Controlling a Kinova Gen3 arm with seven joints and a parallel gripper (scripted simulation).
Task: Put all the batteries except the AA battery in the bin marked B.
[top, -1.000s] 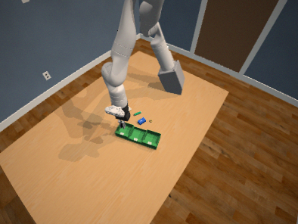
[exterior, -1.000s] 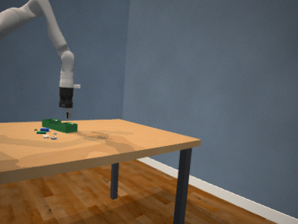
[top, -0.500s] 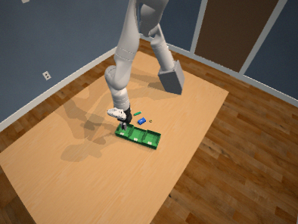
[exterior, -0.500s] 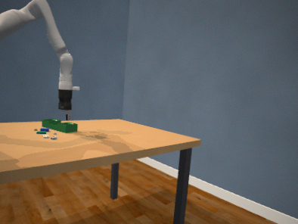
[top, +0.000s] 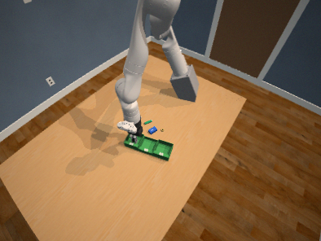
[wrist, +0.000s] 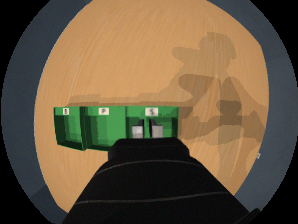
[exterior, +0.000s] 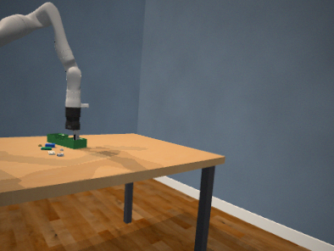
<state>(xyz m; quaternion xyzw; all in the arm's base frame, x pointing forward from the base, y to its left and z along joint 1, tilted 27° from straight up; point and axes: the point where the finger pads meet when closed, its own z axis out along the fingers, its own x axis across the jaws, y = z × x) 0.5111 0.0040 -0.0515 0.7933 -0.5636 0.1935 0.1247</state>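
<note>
Right now the green three-part bin is 70 mm to the left of my hand, 30 mm below it and 30 mm behind it. From my hand the other things lie so: green cylinder battery: 160 mm behind, 40 mm below, 30 mm to the right; then washer-like part: 100 mm behind, 70 mm to the right, 40 mm below; then blue battery: 140 mm behind, 40 mm below, 30 mm to the left.
</note>
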